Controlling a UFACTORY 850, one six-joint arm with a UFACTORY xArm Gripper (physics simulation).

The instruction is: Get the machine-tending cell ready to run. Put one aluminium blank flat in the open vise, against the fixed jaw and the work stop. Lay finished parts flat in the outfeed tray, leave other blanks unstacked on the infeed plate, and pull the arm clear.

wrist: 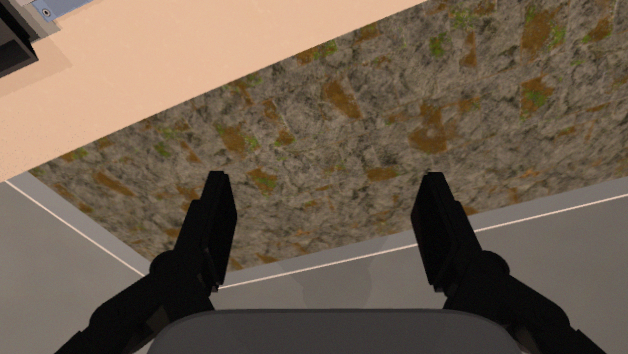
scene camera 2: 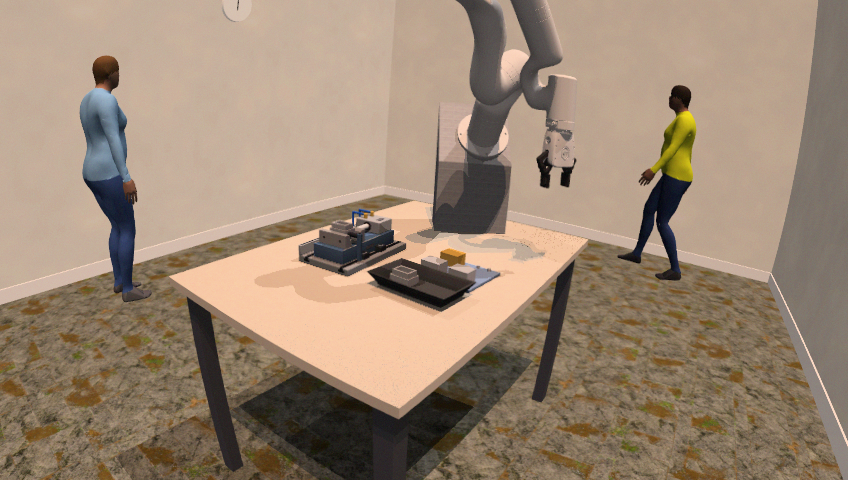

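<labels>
Both the wrist view and scene camera 2 show my gripper. On the gripper, [wrist: 477, 281] and [scene camera 2: 562, 169] are the same spot.
</labels>
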